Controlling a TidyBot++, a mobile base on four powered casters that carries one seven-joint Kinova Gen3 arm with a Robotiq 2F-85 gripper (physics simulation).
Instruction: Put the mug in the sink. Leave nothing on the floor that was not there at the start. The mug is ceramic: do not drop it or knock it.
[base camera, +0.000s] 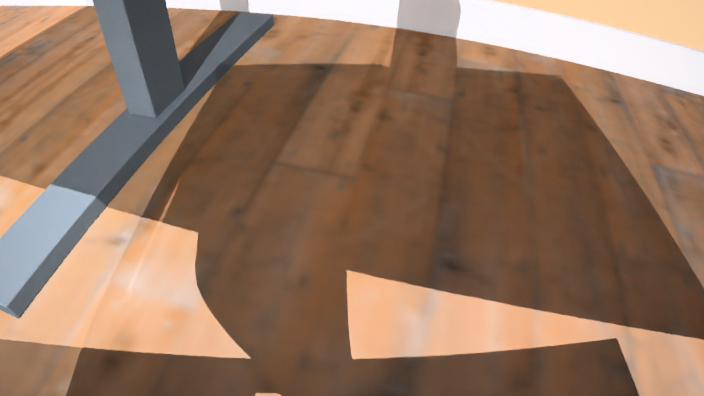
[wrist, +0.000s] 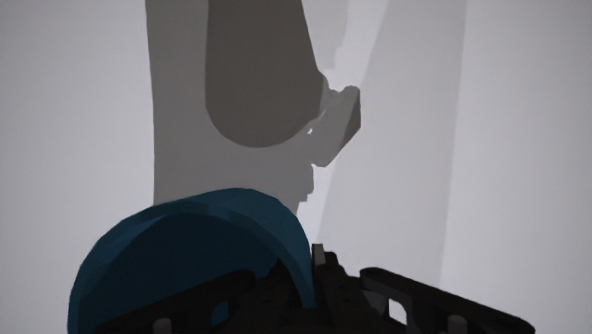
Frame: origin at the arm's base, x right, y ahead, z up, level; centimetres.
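Seen in the pictures: gripper, between the fingertips: (wrist: 307, 259).
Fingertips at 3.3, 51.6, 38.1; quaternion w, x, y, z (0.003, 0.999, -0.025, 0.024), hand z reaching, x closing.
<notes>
Pixels of each thing's middle, then the offset from my fingertips to it, as dx, dy, dz. "spot": a spot on its surface instead. Level surfaces: height alone.
- blue mug, middle of its body: (wrist: 235, 314) -3.8, -1.4, +3.1
- pale surface, height of its surface: dz -5.7
- grey metal leg, a spot on its surface: (base camera: 145, 60) spot: -27.7, +7.1, -66.7
- wooden floor, height of its surface: dz -77.7
The blue mug (wrist: 190, 250) is at the lower left of the wrist view, with its round rim and dark inside facing the camera. My gripper (wrist: 307, 259) is shut on the mug's right-hand wall, one finger inside the mug and the other outside. The fingers hide part of the wall, and the mug's lower part is cut off by the view's edge. How high the mug is above the pale surface (wrist: 520, 150) behind it, I cannot tell. The sink cannot be made out in either view. The mug and gripper do not show in the base view.
Grey shadows of the arm and gripper fall across the pale surface. In the base view, a grey metal leg (base camera: 145, 60) stands on a long foot bar (base camera: 120, 135) at the left. A white baseboard (base camera: 575, 45) runs along the wall behind the wooden floor (base camera: 400, 200).
</notes>
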